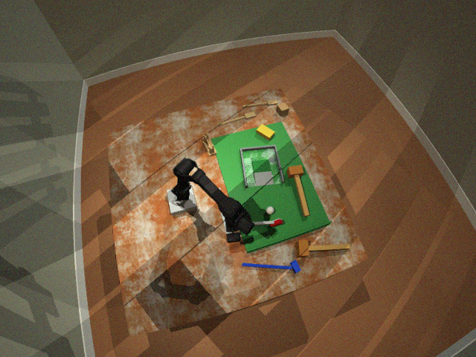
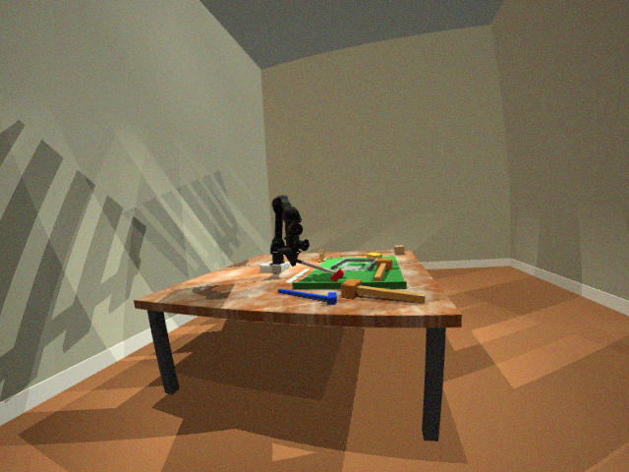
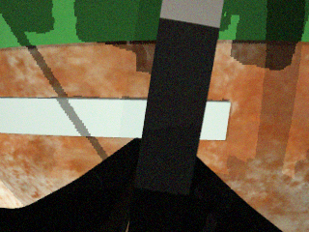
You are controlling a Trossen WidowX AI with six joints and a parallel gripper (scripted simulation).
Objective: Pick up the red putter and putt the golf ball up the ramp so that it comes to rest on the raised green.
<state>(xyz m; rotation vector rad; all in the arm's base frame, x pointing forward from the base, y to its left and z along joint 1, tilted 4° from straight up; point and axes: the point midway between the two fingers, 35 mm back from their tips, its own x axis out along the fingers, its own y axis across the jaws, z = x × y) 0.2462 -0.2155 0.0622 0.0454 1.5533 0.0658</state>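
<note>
My gripper tip is now 30 mm past the white strip, 100 mm to the right of it and 70 mm above it. Also, from my gripper tip: blue putter: 180 mm ahead, 210 mm to the right, 60 mm below; then white golf ball: 210 mm ahead, 80 mm to the left, 50 mm below; then red putter: 120 mm ahead, 10 mm to the left.
</note>
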